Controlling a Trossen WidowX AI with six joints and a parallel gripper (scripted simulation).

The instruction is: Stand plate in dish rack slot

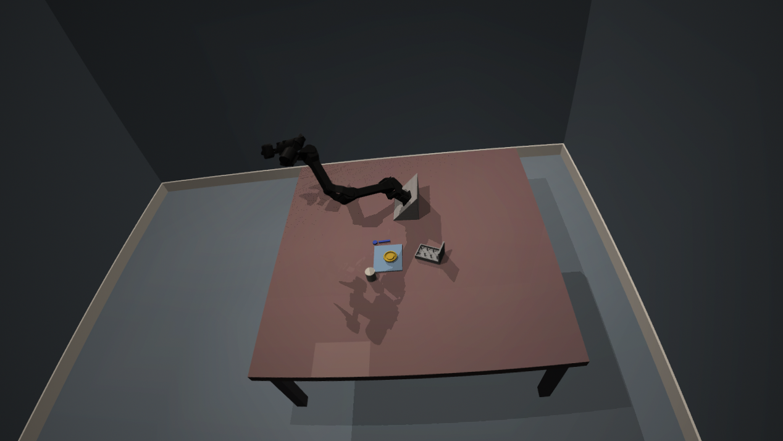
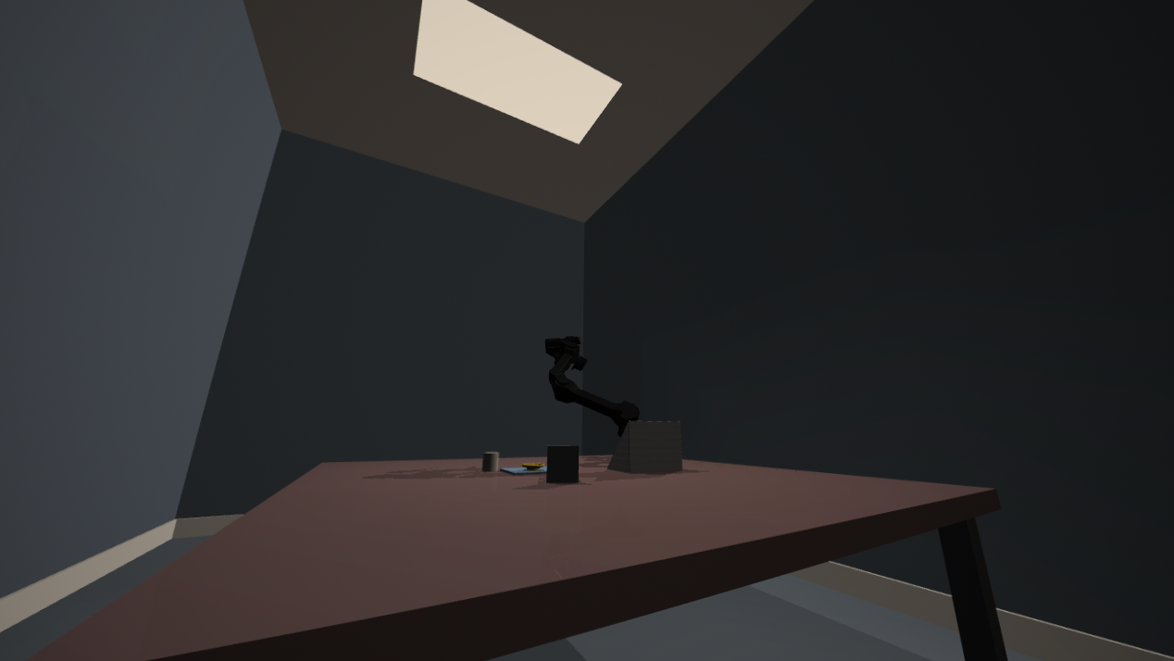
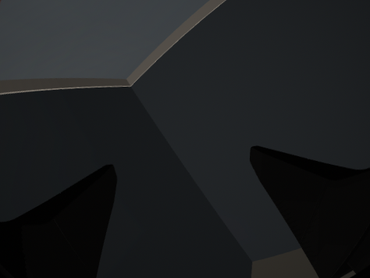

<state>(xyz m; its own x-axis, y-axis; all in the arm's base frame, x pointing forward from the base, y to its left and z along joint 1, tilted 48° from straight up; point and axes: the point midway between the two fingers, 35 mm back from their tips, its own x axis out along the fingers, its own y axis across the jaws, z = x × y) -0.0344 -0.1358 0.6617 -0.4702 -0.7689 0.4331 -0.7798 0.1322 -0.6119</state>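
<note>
My gripper tip is 480 mm to the right of the yellow plate, 400 mm short of it and 400 mm above it. From my gripper tip the other things lie so: white cup: 490 mm ahead, 390 mm to the left, 390 mm below; blue mat: 470 mm to the left, 410 mm below, 400 mm ahead; blue spoon: 440 mm to the left, 410 mm below, 290 mm ahead.
</note>
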